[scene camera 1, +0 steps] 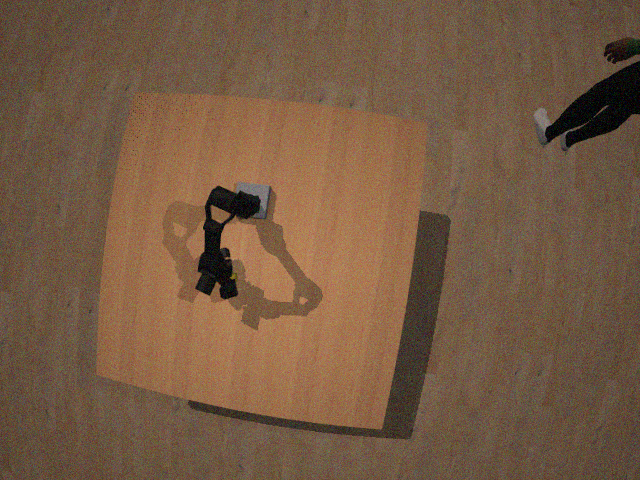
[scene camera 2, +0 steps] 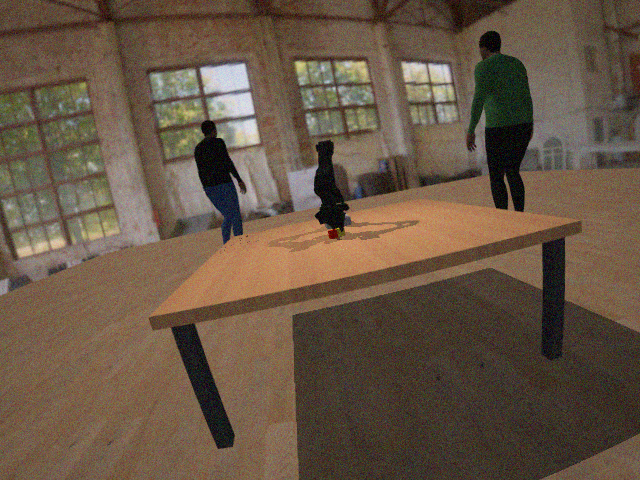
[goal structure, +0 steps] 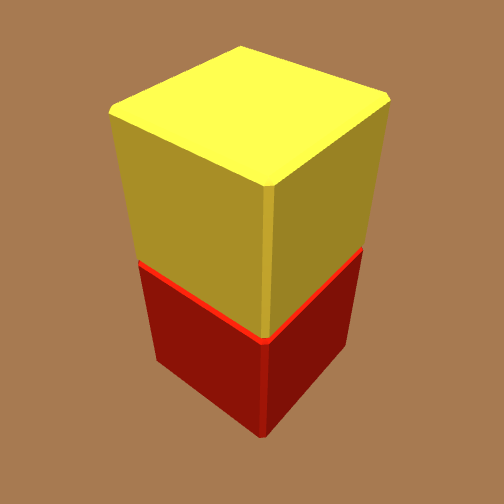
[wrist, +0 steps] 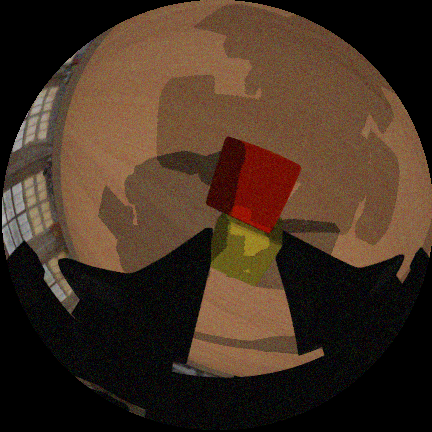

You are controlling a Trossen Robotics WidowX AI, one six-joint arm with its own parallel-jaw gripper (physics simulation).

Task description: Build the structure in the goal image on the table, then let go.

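Places are measured from the arm's base along level axes (x ahead, y left, z up), in centimetres.
Pixels of known places: gripper, fingertip midpoint: [scene camera 1: 232, 278] [scene camera 2: 340, 232] [wrist: 243, 235]; arm's base at its link origin: [scene camera 1: 250, 204].
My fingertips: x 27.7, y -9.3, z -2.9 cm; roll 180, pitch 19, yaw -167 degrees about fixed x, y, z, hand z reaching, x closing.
Observation:
For each thing: its top centre in the pictures, then the offset to it from my fingertips. Level surfaces: height alone.
- yellow cube at its top centre: [wrist: 238, 257] dy +0.1, dx -0.2, dz +2.0 cm
- red cube at its top centre: [wrist: 249, 185] [scene camera 2: 332, 230] dy -3.4, dx +0.4, dz +1.9 cm
- wooden table at its surface level: dz -1.4 cm
A yellow cube [wrist: 246, 255] sits between the fingers in the wrist view; a small part of it shows beside the gripper in scene camera 1 [scene camera 1: 233, 275] and it also shows in scene camera 2 [scene camera 2: 340, 233]. A red cube [wrist: 267, 187] [scene camera 2: 332, 234] is right against the yellow cube, on its far side in the wrist view. The red cube is hidden under the arm in scene camera 1. My gripper [wrist: 243, 235] [scene camera 1: 217, 283] [scene camera 2: 338, 225] is low over the table, partly closed, with its fingers against two opposite sides of the yellow cube. Whether the yellow cube touches the table is unclear.
The black arm [scene camera 1: 212, 237] [scene camera 2: 325, 178] stands on a grey base block [scene camera 1: 264, 193] on the wooden table [scene camera 1: 330, 206] [scene camera 2: 413, 242]. Its shadows fall around the cubes. Two people [scene camera 2: 214, 160] [scene camera 2: 504, 98] stand on the floor beyond the table.

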